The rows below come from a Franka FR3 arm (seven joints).
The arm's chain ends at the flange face. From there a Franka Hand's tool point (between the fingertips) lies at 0.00 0.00 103.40 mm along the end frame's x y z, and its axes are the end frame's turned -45 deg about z.
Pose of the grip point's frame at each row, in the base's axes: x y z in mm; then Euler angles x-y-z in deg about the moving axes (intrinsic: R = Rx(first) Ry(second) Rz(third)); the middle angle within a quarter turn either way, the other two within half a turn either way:
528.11 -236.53 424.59 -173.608 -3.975 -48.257
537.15 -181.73 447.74 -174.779 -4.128 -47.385
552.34 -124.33 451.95 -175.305 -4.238 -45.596
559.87 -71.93 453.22 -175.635 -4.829 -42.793
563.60 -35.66 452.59 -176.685 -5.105 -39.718
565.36 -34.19 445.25 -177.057 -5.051 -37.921
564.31 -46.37 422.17 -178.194 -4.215 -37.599
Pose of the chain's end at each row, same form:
535.28 -248.01 527.10 -173.608 -3.975 -3.257
544.59 -191.11 550.44 -174.779 -4.128 -2.385
559.98 -132.77 554.72 -175.305 -4.238 -0.596
568.57 -79.77 555.95 -175.635 -4.829 2.207
572.80 -41.62 555.41 -176.685 -5.105 5.282
574.46 -39.48 548.11 -177.057 -5.051 7.079
571.91 -49.62 525.24 -178.194 -4.215 7.401

